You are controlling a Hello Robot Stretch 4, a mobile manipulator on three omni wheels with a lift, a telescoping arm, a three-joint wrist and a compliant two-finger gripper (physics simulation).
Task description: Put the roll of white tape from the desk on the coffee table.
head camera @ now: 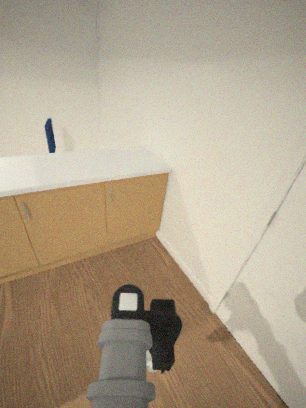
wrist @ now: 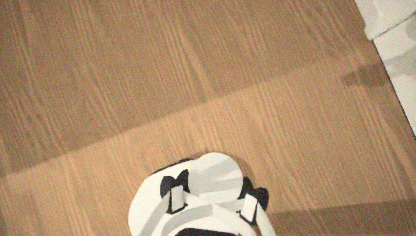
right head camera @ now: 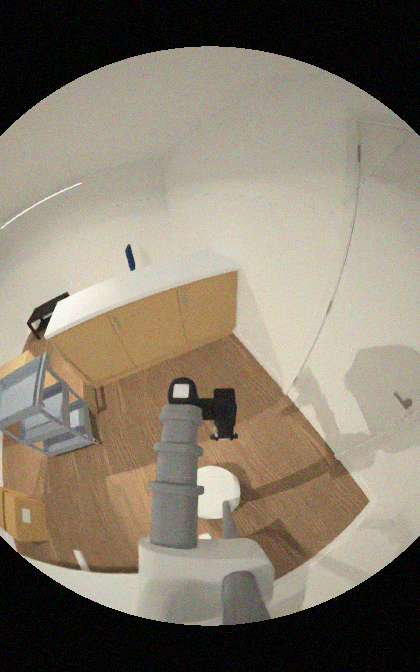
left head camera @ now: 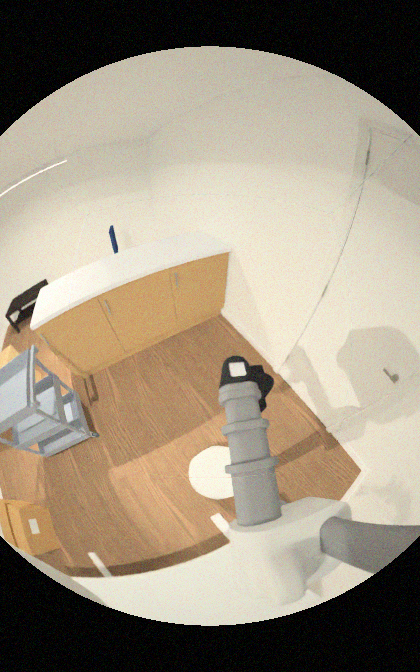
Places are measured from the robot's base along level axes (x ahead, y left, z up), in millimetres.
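Where they show: gripper, fingertip midpoint: [head camera: 152,368] [wrist: 214,187].
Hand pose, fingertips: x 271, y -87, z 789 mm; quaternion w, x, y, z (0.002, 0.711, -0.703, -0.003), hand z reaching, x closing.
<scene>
After its pixels a point has its place.
The roll of white tape [wrist: 216,167] @[x 297, y -87, z 823 mm] shows in the wrist view as a pale round shape between the fingertips. My gripper [wrist: 214,187] @[x 271, y -87, z 789 mm] [right head camera: 223,437] is shut on it and holds it above the wooden floor; the fingers hide part of its near side. In the head camera view the tape is mostly hidden by the arm and wrist. The white desk [left head camera: 150,595] shows along the bottom of the left head view. A dark low table [left head camera: 25,304] [right head camera: 47,311] shows at far left behind the cabinet; I cannot tell whether it is the coffee table.
A white-topped wooden cabinet [head camera: 75,215] @[x 1272, y 477, z 568 mm] [left head camera: 145,312] stands ahead against the wall, with a blue upright object [head camera: 50,135] @[x 2476, y 1131, z 826 mm] on it. A grey-blue open frame [left head camera: 57,395] stands at left. A round white stool [left head camera: 207,472] [right head camera: 217,492] is below the arm. A cardboard box [left head camera: 37,530] is at lower left.
</scene>
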